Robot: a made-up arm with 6 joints. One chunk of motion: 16 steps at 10 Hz.
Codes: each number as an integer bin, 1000 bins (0 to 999) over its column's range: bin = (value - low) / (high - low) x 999, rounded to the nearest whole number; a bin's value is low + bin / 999 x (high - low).
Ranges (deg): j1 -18..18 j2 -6..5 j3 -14..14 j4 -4..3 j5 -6..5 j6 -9..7
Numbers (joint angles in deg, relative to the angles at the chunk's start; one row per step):
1: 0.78 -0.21 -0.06 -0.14 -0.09 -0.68
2: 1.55 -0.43 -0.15 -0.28 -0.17 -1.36
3: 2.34 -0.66 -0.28 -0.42 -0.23 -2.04
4: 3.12 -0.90 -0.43 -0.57 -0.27 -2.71
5: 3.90 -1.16 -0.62 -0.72 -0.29 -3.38
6: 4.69 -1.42 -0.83 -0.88 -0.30 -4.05
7: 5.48 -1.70 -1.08 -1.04 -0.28 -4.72
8: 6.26 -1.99 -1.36 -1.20 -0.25 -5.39
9: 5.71 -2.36 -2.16 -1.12 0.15 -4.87
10: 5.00 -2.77 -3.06 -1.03 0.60 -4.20
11: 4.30 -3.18 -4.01 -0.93 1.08 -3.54
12: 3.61 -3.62 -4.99 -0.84 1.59 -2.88
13: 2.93 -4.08 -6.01 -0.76 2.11 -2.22
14: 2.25 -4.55 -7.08 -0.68 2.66 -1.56
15: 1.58 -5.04 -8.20 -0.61 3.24 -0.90
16: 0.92 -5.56 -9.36 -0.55 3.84 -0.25
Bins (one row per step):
1: 521 526 497 551 537 519
2: 543 506 494 531 529 477
3: 564 485 490 511 524 435
4: 586 463 484 490 520 393
5: 608 440 477 468 519 351
6: 630 416 470 445 518 309
7: 652 391 461 422 519 267
8: 673 364 451 400 522 225
9: 658 331 422 411 559 258
10: 638 293 390 424 599 300
11: 619 256 356 438 643 341
12: 600 216 321 451 689 382
13: 581 174 285 462 737 423
14: 562 132 247 474 786 465
15: 543 87 207 484 839 506
16: 525 40 166 492 894 546

